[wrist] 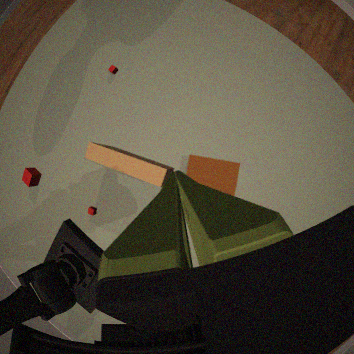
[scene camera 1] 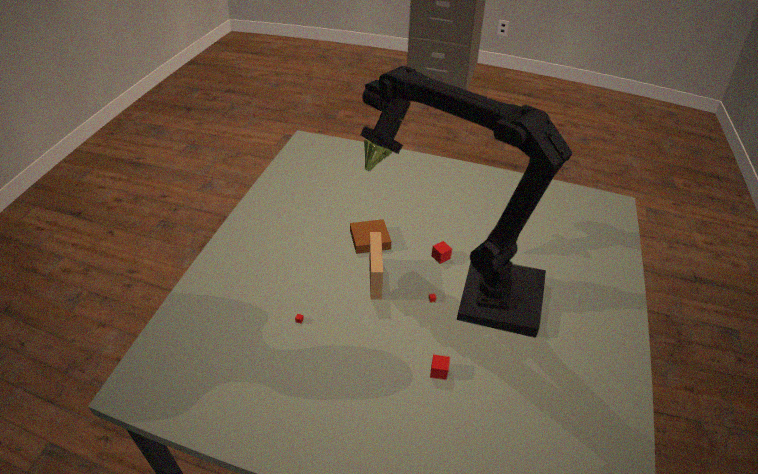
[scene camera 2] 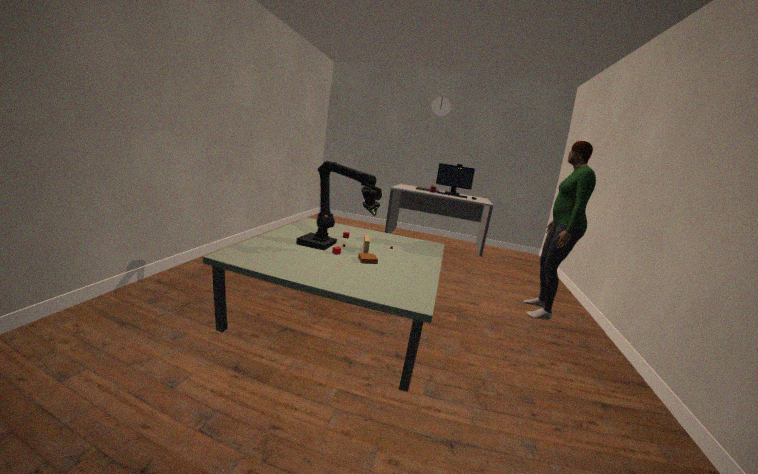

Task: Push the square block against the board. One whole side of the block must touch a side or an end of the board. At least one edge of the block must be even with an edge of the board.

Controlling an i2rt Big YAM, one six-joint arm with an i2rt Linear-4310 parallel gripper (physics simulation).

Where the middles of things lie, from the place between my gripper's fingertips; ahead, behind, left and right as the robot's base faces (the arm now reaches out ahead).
Labels:
Right now the pale wooden board (scene camera 1: 375, 256) is 50 mm behind my hand, 100 mm to the left of it and 230 mm below it. Round my hand: square block (scene camera 1: 360, 231): 50 mm to the right, 270 mm below.

